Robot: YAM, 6 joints.
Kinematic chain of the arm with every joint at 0, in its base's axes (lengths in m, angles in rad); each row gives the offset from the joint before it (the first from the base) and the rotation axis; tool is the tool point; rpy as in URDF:
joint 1: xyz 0 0 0.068 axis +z
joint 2: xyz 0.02 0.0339 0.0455 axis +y
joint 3: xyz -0.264 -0.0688 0 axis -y
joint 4: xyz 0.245 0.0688 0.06 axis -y
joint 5: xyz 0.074 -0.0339 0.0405 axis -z
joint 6: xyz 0.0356 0 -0.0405 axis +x
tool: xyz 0 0 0 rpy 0 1.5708 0
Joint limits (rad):
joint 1: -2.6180..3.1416
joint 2: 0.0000..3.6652
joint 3: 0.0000..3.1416
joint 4: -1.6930..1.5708
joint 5: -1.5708..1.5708
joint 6: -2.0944..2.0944
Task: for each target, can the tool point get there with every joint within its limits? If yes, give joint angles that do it. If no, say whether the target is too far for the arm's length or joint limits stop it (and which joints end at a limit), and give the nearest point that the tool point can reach.
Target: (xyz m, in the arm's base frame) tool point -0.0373 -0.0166 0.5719
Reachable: yes | joints 1.2907 0.6463 1.4135 0.4711 -1.0685 1.3437
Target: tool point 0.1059 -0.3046 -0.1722
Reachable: yes | joints -1.2746 2.9472 1.4784 -0.4977 -0.3540 -1.2042
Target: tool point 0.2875 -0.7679 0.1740
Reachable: no: too far | nearest point 0.2258 -0.6032 0.1607 | short by 0.176 m
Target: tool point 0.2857 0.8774 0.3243
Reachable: no: too far | nearest point 0.1949 0.5985 0.2558 | short by 0.301 m
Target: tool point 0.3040 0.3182 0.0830
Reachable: yes | joints 0.8815 2.2936 1.4203 -0.2210 1.1293 -0.4744
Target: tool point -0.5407 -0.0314 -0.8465
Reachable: no: too far | nearest point -0.3690 -0.0020 -0.3597 | short by 0.517 m
